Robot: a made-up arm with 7 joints.
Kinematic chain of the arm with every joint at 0, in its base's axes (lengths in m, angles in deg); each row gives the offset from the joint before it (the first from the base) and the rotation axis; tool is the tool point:
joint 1: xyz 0 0 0.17 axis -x
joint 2: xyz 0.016 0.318 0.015 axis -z
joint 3: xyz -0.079 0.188 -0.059 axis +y
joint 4: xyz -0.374 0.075 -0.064 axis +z
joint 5: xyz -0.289 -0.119 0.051 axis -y
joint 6: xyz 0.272 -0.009 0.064 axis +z
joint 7: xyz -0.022 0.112 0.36 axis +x
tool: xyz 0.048 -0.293 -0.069
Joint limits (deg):
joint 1: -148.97..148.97
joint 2: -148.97..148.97
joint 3: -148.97..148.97
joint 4: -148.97..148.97
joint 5: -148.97..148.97
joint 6: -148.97..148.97
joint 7: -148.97..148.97
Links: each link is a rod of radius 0.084 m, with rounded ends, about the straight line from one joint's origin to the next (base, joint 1, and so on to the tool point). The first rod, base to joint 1, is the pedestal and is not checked.
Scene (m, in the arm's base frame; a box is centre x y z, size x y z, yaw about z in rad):
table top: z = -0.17
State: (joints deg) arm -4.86 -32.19 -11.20 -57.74 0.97 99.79 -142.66
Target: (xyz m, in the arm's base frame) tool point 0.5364 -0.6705 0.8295
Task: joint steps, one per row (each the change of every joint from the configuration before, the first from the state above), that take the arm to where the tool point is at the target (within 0.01 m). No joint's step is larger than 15 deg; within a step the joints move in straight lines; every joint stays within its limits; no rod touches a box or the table.
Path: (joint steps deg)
1: 2.82 -13.87 1.65 4.99 5.71 2.80 0.66
2: 2.82 -13.88 1.66 4.99 5.72 2.79 0.66
3: 2.82 -13.87 1.65 4.99 5.71 2.80 0.65
4: 2.83 -13.88 1.66 5.00 5.72 2.79 0.66
5: 2.82 -13.87 1.65 4.99 5.71 2.80 0.66
6: 2.82 -13.88 1.66 4.99 5.72 2.79 0.66
7: 2.82 -13.87 1.65 4.99 5.71 2.80 0.66

